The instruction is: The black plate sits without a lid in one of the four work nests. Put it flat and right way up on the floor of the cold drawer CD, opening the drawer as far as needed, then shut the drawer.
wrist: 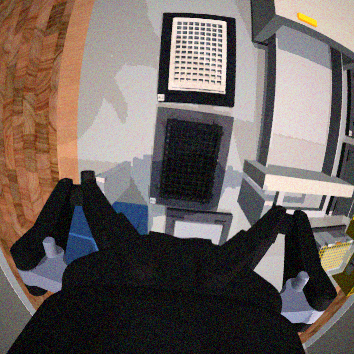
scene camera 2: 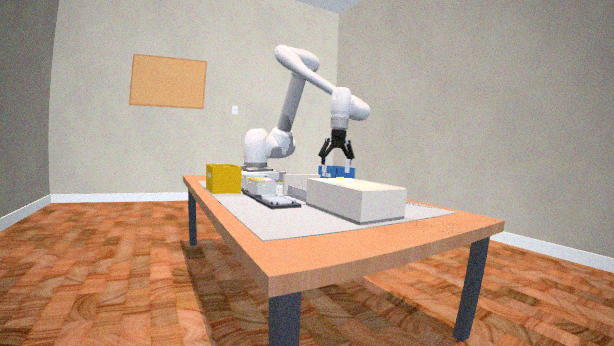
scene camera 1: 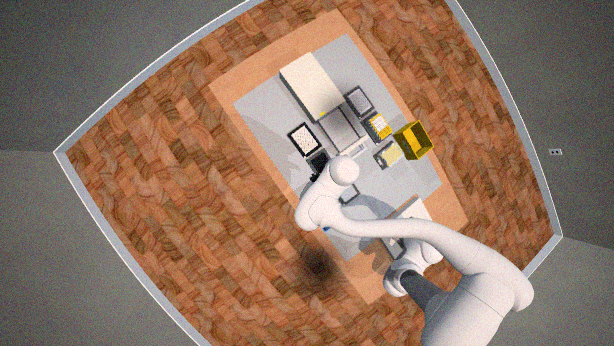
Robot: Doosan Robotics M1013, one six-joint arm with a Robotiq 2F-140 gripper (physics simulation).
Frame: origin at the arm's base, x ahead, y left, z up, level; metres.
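Seen in the pictures: gripper, fingertip midpoint: [wrist: 184, 181] [scene camera 2: 335, 172]; arm's base, origin of the base link: [scene camera 2: 255, 170].
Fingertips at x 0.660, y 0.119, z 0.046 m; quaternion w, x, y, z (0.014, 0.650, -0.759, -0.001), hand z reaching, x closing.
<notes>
Offsets run from my fingertips to a thing's middle. "spot": to the spot under its first point.
The black plate @(0.006 m right, 0.003 m ahead, 0.085 m down) [scene camera 1: 318, 160] [wrist: 192, 162] lies without a lid in a grey work nest @(spot: 0.066 m right, 0.020 m ahead, 0.092 m down) [wrist: 226, 150]. My gripper [scene camera 2: 336, 169] [wrist: 184, 181] is open and empty, pointing down above the nest. In the wrist view its fingertips stand to either side of the plate's near end, apart from it. The drawer @(spot: 0.213 m right, 0.091 m ahead, 0.086 m down) [scene camera 1: 340, 129] [wrist: 302, 100] stands pulled out of the cream cabinet @(0.235 m right, 0.362 m ahead, 0.051 m down) [scene camera 1: 312, 85] [scene camera 2: 360, 200] [wrist: 327, 12], to the right of the nest in the wrist view. Its bare floor shows there. The label CD cannot be read. The arm partly hides the nest in scene camera 1.
A white plate @(0.025 m right, 0.177 m ahead, 0.085 m down) [scene camera 1: 304, 140] [wrist: 197, 55] lies in the neighbouring nest. Another nest [scene camera 1: 350, 194] [wrist: 225, 227] is partly hidden by my gripper. A blue bin @(0.147 m left, 0.160 m back, 0.044 m down) [scene camera 2: 337, 173] [wrist: 82, 240] stands nearby. A yellow bin @(0.498 m right, 0.235 m back, 0.044 m down) [scene camera 1: 412, 140] [scene camera 2: 223, 179] and yellow-topped plates @(0.388 m right, 0.041 m back, 0.060 m down) [scene camera 1: 381, 126] stand across the drawer.
</notes>
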